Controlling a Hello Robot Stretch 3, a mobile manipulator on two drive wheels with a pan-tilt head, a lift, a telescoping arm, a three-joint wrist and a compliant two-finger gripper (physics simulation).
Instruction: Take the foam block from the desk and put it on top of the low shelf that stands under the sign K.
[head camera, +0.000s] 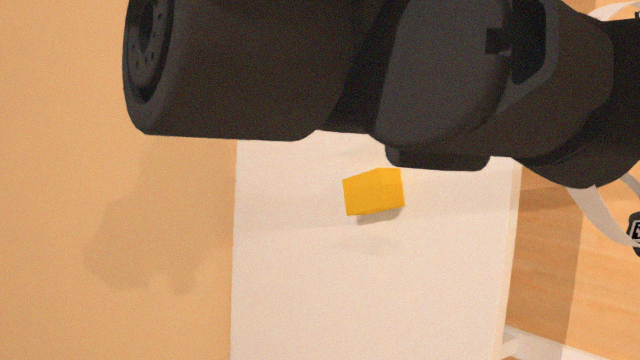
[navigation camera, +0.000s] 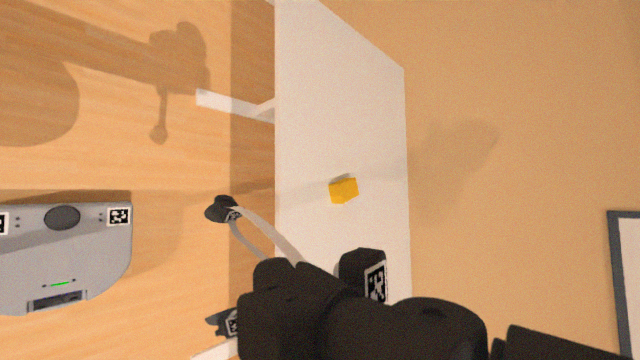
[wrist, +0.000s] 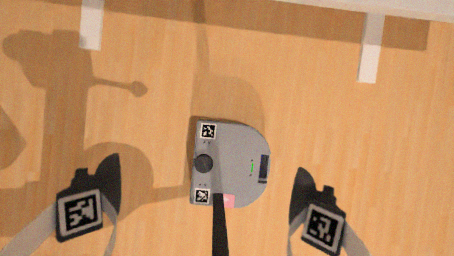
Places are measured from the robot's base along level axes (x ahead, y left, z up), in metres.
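Pixels of known places: gripper, fingertip midpoint: (navigation camera: 217, 260) (wrist: 208, 180); robot's base at its link origin: (navigation camera: 63, 216) (wrist: 206, 156).
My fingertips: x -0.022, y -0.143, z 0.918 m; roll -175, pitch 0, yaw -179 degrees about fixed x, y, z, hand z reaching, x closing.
Note:
For each thing: its top centre in the pictures, then the offset to it from my fingertips. "spot": a spot on its surface instead. Level surfaces: height alone.
- yellow foam block at its top centre: (head camera: 362, 192) (navigation camera: 349, 190) 0.095 m ahead, 0.485 m right, 0.152 m down
- white desk at its surface level: 0.197 m down
- dark-framed panel at a spot on its surface: (navigation camera: 619, 280) spot: 0.187 m back, 1.014 m right, 0.431 m up
The yellow foam block (head camera: 375, 192) (navigation camera: 343, 190) lies on the white desk (head camera: 360, 300) (navigation camera: 340, 110) (wrist: 400, 6), between its front edge and the wall. My gripper (navigation camera: 220, 266) (wrist: 208, 180) is open and empty, its two fingers wide apart. It hangs over the floor in front of the desk, off to the side of the block and not touching it. In the head camera view the dark wrist covers the upper part of the desk. The low shelf and the sign K do not show in these views.
The orange wall (head camera: 75, 200) (navigation camera: 500, 150) runs along the desk's back edge. A dark-framed panel (navigation camera: 619, 280) is on it at the right. Desk legs (navigation camera: 220, 101) (wrist: 370, 55) reach out over the floor. My grey base (navigation camera: 95, 250) (wrist: 235, 145) stands in front of the desk.

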